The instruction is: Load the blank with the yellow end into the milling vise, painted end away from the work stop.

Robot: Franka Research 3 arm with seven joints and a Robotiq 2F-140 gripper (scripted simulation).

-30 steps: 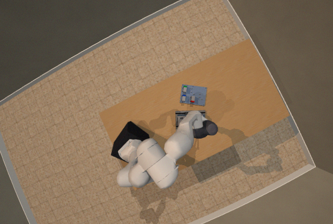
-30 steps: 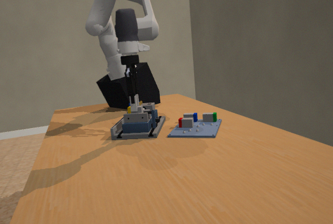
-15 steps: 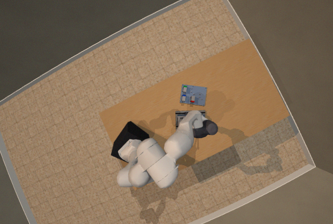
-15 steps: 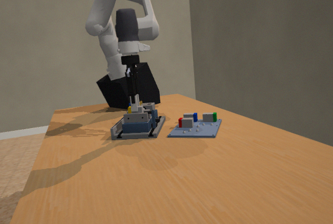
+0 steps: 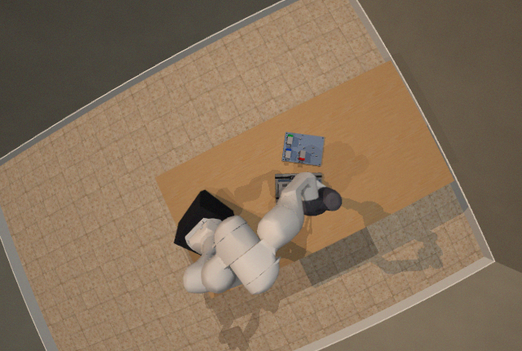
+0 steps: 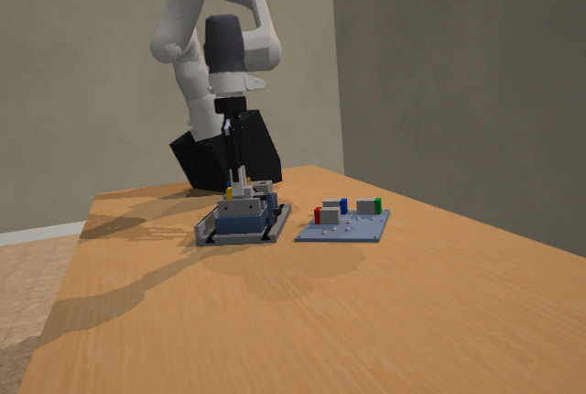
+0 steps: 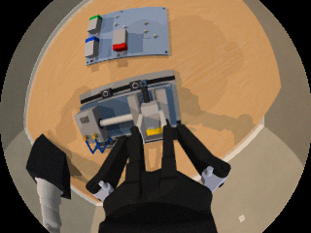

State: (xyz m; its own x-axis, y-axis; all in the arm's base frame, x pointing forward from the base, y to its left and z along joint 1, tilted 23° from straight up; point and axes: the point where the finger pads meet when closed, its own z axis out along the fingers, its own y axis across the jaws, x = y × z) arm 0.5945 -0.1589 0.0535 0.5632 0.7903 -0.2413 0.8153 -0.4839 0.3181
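The yellow-ended blank is 40 mm below my hand. The rest, counted from my hand: infeed plate (110 mm ahead, 230 mm to the left, 130 mm below); then red-ended blank (80 mm ahead, 200 mm to the left, 110 mm below); then blue-ended blank (20 mm ahead, 260 mm to the left, 110 mm below).
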